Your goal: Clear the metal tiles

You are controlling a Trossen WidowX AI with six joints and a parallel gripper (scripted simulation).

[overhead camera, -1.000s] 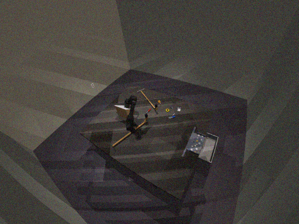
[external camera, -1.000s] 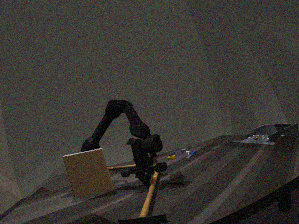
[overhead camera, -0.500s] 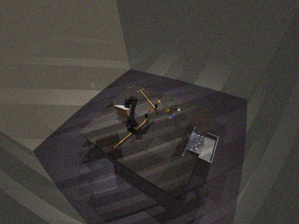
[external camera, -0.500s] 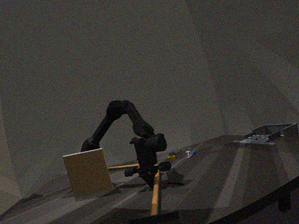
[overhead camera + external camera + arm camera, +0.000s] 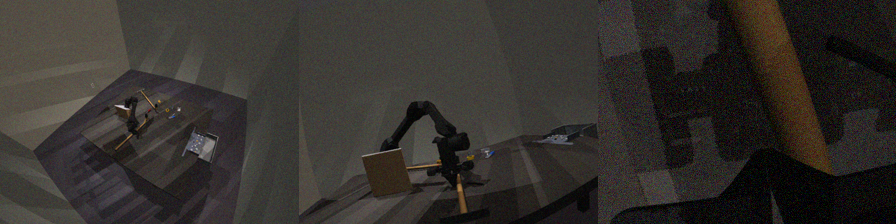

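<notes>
Right now the long scraper is 20 mm ahead of my gripper tip, 20 mm to the right of it and 50 mm above it. Round my gripper tip: red-handled tool (60 mm behind, 410 mm to the left); then blue piece (280 mm ahead, 510 mm to the left); then yellow ring (160 mm ahead, 580 mm to the left).
</notes>
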